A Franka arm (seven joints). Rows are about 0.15 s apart.
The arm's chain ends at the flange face. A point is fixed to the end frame.
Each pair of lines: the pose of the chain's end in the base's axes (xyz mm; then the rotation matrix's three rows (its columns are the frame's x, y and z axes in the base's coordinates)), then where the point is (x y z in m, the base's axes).
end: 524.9 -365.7 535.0; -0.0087 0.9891 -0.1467; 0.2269 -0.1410 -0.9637; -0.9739 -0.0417 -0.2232
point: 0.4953 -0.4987 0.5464
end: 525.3 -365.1 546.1; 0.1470 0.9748 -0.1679; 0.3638 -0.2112 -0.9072; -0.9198 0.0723 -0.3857
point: 0.4867 -0.4956 0.5329
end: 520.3 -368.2 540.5; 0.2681 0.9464 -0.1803; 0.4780 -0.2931 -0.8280; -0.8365 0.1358 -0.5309
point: 0.4755 -0.4922 0.5043
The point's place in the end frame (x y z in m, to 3 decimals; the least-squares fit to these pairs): -0.041 -0.011 0.130
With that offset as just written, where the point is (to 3 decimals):
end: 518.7 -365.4 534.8; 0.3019 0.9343 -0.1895; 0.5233 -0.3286 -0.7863; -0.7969 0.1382 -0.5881
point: 0.471 -0.485 0.489
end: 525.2 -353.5 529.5; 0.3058 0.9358 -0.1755; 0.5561 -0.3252 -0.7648; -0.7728 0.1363 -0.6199
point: 0.480 -0.472 0.479
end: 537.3 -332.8 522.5; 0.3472 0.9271 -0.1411; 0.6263 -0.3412 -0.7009; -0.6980 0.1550 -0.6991
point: 0.495 -0.446 0.459
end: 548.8 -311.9 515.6; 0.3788 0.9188 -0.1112; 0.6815 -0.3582 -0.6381; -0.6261 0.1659 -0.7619
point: 0.509 -0.419 0.440
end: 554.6 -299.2 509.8; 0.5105 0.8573 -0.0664; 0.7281 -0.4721 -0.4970; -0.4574 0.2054 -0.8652
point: 0.516 -0.388 0.414
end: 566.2 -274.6 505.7; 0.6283 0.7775 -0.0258; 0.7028 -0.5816 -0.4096; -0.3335 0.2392 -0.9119
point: 0.529 -0.350 0.398
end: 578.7 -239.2 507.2; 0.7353 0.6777 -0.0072; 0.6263 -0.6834 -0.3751; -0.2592 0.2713 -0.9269
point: 0.540 -0.306 0.394
